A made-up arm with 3 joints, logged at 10 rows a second.
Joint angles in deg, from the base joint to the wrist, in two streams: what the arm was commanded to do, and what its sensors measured. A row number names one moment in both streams.
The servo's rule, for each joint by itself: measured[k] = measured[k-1] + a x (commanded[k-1-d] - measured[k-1]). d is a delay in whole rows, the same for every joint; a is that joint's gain. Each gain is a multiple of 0.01, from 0.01 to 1. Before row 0 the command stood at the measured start. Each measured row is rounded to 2 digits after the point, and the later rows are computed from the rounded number. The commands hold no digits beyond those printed.
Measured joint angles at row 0: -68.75 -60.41 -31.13
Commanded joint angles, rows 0 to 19: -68.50 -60.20 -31.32; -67.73 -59.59 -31.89; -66.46 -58.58 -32.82; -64.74 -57.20 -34.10; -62.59 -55.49 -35.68; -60.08 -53.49 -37.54; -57.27 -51.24 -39.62; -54.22 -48.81 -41.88; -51.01 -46.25 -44.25; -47.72 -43.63 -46.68; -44.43 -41.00 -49.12; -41.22 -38.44 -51.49; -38.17 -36.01 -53.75; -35.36 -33.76 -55.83; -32.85 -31.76 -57.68; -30.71 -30.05 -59.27; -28.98 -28.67 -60.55; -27.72 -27.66 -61.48; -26.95 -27.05 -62.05; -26.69 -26.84 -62.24
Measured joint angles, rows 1 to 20: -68.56 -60.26 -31.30; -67.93 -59.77 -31.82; -66.81 -58.90 -32.70; -65.24 -57.66 -33.93; -63.23 -56.08 -35.47; -60.84 -54.19 -37.29; -58.13 -52.04 -39.34; -55.16 -49.68 -41.58; -52.01 -47.18 -43.93; -48.75 -44.59 -46.35; -45.47 -41.97 -48.79; -42.24 -39.39 -51.17; -39.15 -36.92 -53.44; -36.27 -34.61 -55.54; -33.67 -32.53 -57.42; -31.42 -30.72 -59.05; -29.57 -29.22 -60.37; -28.16 -28.08 -61.35; -27.24 -27.33 -61.97; -26.82 -26.97 -62.21
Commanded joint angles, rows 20 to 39: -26.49 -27.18 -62.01; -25.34 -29.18 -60.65; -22.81 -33.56 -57.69; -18.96 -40.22 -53.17; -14.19 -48.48 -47.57; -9.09 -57.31 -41.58; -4.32 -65.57 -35.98; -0.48 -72.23 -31.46; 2.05 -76.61 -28.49; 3.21 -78.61 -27.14; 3.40 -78.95 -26.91; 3.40 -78.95 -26.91; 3.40 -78.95 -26.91; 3.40 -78.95 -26.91; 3.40 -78.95 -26.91; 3.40 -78.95 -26.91; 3.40 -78.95 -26.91; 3.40 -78.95 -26.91; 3.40 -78.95 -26.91; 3.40 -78.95 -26.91
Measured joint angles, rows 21 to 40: -26.57 -27.12 -62.03; -25.64 -28.62 -60.82; -23.49 -32.23 -58.07; -20.05 -38.06 -53.76; -15.60 -45.67 -48.31; -10.65 -54.17 -42.39; -5.84 -62.49 -36.75; -1.77 -69.60 -32.09; 1.13 -74.72 -28.92; 2.71 -77.56 -27.35; 3.23 -78.57 -26.96; 3.36 -78.85 -26.92; 3.39 -78.92 -26.91; 3.40 -78.94 -26.91; 3.40 -78.95 -26.91; 3.40 -78.95 -26.91; 3.40 -78.95 -26.91; 3.40 -78.95 -26.91; 3.40 -78.95 -26.91; 3.40 -78.95 -26.91
